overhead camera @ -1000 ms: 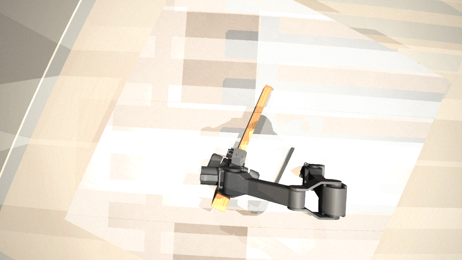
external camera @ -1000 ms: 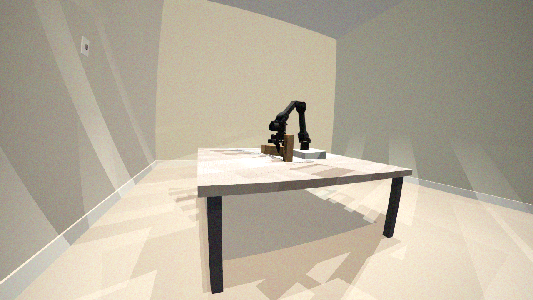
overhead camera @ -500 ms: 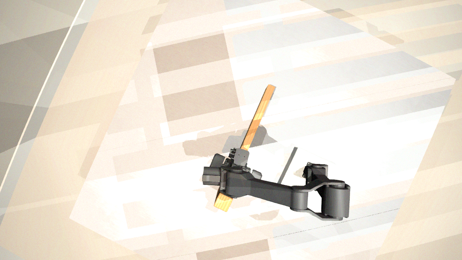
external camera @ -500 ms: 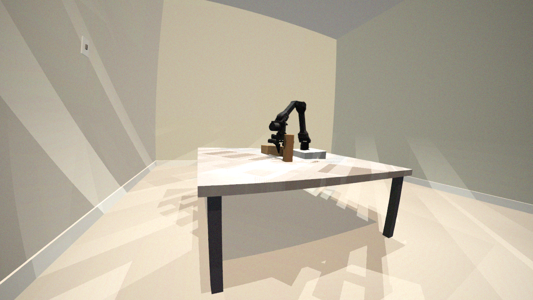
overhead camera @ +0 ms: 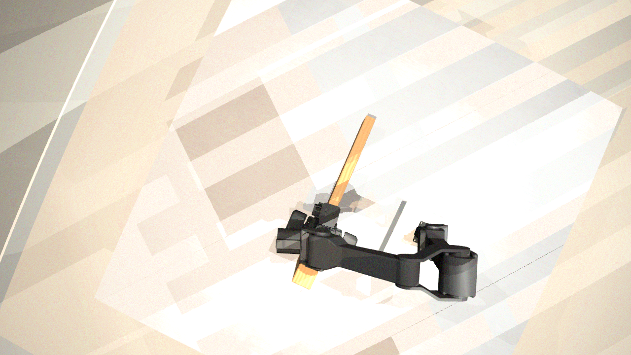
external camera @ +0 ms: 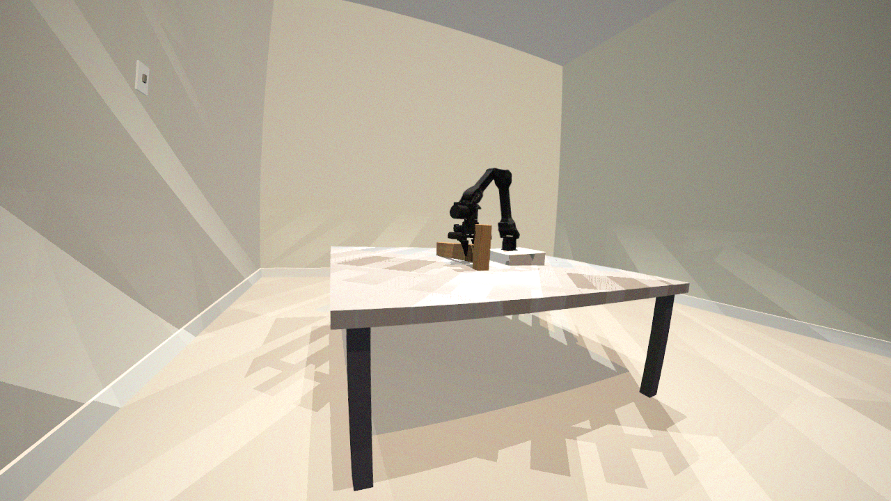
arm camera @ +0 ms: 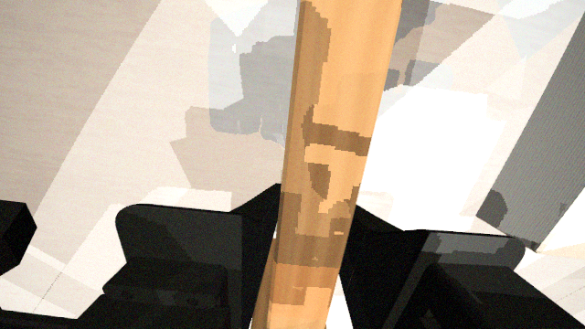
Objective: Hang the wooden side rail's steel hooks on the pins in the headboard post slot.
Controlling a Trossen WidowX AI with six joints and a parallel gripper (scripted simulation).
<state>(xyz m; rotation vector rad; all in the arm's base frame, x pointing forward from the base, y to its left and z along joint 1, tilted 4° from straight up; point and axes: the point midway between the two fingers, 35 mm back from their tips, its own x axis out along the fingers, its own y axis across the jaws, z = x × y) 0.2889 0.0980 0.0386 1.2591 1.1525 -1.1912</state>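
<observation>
Now: the headboard post 10 cm to the left of my gripper tip and 4 cm above it.
</observation>
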